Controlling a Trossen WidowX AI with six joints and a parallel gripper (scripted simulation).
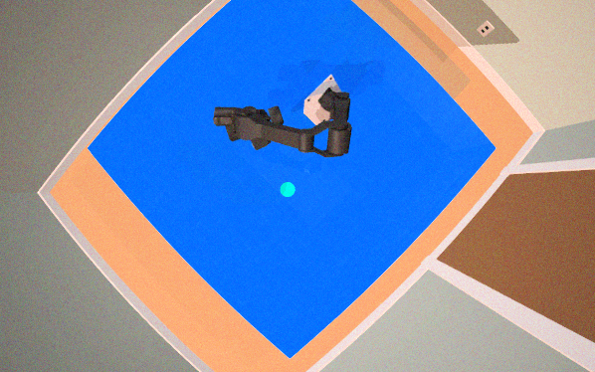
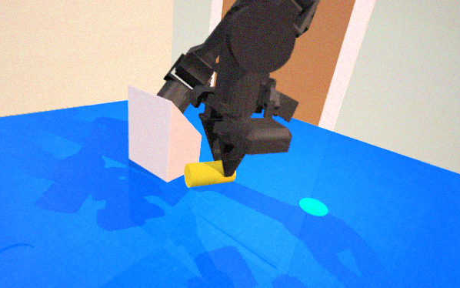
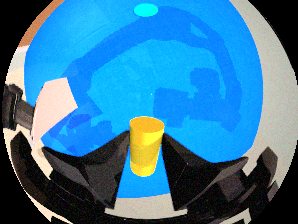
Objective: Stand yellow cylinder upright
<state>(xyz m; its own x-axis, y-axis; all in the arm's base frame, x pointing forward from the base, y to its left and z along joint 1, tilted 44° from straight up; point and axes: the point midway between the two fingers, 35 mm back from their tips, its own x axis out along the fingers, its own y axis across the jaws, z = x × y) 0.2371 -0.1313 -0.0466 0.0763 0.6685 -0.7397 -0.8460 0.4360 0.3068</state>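
The yellow tall cylinder is 20 mm to the right of my gripper tip and 10 mm behind it. Also, from my gripper tip: cyan circle: 220 mm to the left, 130 mm below, 110 mm ahead.
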